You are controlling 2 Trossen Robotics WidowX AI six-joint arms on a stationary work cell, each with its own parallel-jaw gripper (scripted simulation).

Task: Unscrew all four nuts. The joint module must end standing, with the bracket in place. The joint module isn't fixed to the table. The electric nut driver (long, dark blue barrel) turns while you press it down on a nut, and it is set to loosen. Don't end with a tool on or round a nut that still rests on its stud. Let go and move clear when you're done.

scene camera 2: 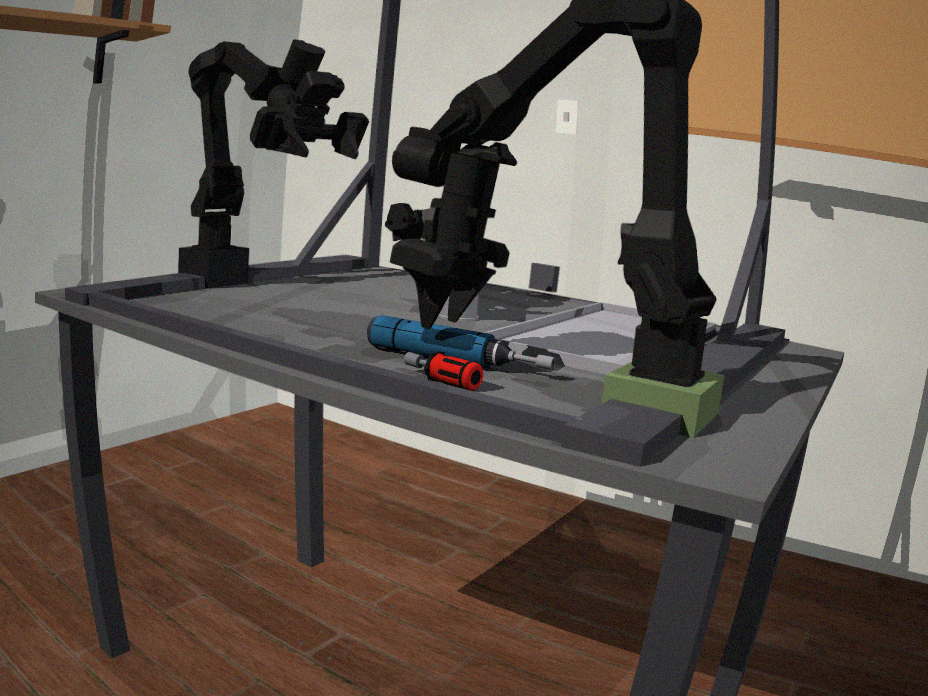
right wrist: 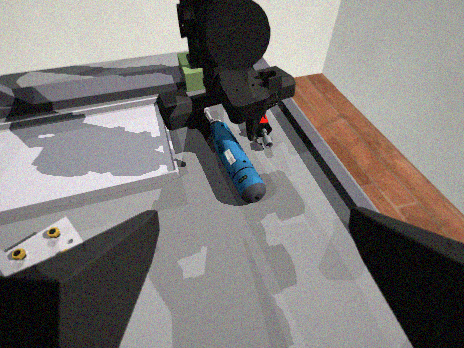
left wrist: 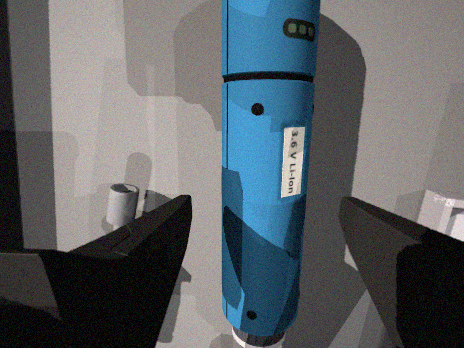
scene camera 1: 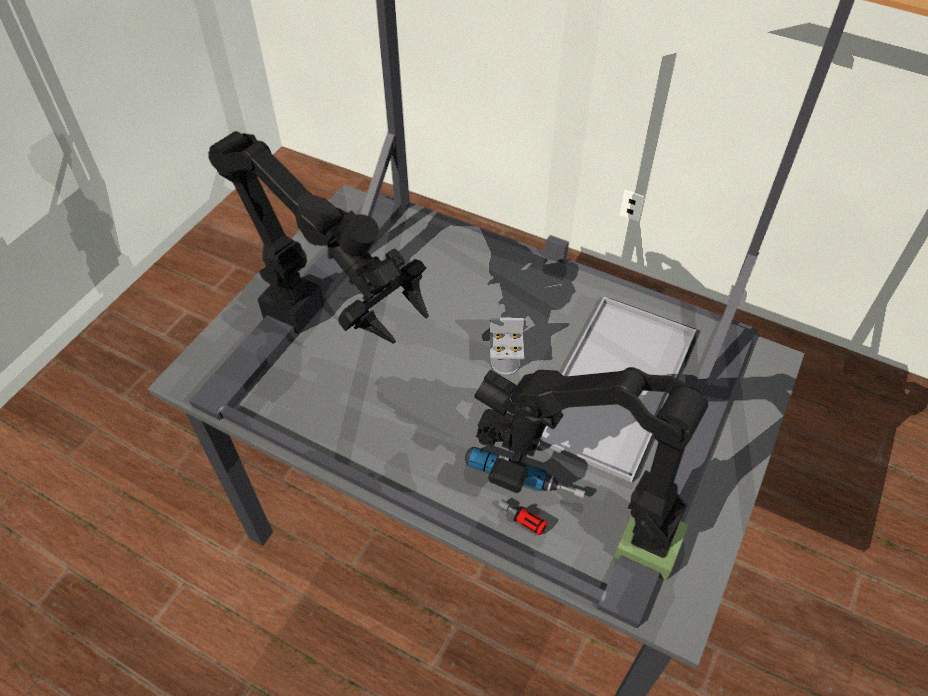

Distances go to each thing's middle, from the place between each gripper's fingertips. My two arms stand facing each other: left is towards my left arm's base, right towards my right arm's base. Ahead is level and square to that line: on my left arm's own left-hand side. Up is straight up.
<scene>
Now: the white L-shaped bracket (scene camera 1: 506,327) 200 mm behind my right hand (scene camera 2: 332,155), 110 mm to the left of it and 180 mm below it. Also, from my right hand: shallow white tray (scene camera 1: 619,336): 290 mm behind, 330 mm to the left, 250 mm below; red-handled tool (scene camera 2: 468,375): 80 mm ahead, 360 mm to the left, 240 mm below.
I see my left gripper 70 mm short of the red-handled tool, 70 mm to the right of it and 60 mm above it. From my left hand the other things lie so: shallow white tray (310 mm behind, 40 mm to the left, 70 mm below); then white L-shaped bracket (210 mm behind, 180 mm to the right).
</scene>
